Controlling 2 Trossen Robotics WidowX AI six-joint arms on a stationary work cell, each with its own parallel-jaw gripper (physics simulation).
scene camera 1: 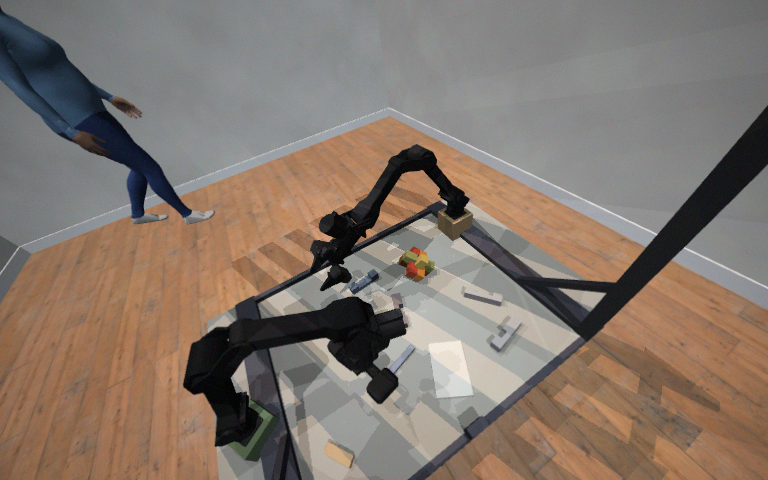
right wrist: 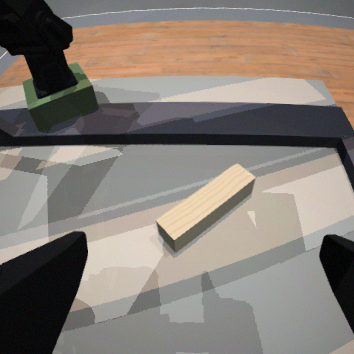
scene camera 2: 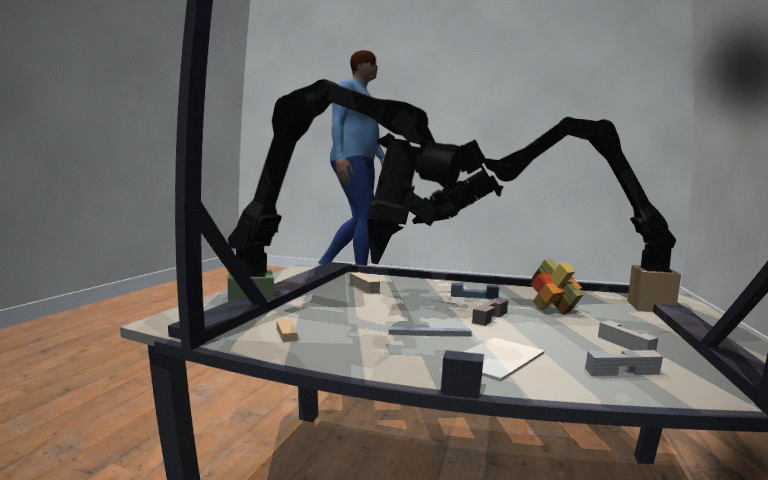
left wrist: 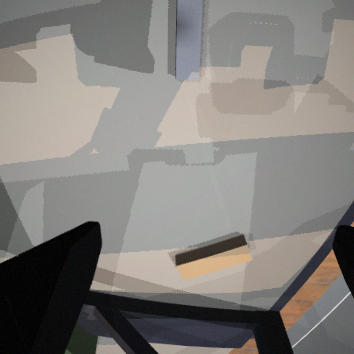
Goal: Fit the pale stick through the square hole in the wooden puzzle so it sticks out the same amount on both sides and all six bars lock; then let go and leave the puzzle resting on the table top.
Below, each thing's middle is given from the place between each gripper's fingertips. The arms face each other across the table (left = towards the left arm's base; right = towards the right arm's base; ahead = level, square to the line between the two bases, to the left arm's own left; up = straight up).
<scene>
Now: the green arm base [scene camera 1: 251, 452] 280 mm to the left of my left hand, 180 mm ahead of it and 100 mm below it. From my left hand the other things lie so: tan base block [scene camera 2: 646, 288] (690 mm to the right, 180 mm ahead, 80 mm below); then pale stick [right wrist: 182, 223] (360 mm ahead, 120 mm below, 20 mm to the left).
The pale stick lies 40 mm ahead of my right hand, 120 mm to the left of it and 160 mm below it. Round my right hand: tan base block (130 mm behind, 600 mm to the right, 130 mm below); then green arm base (130 mm behind, 370 mm to the left, 150 mm below).
</scene>
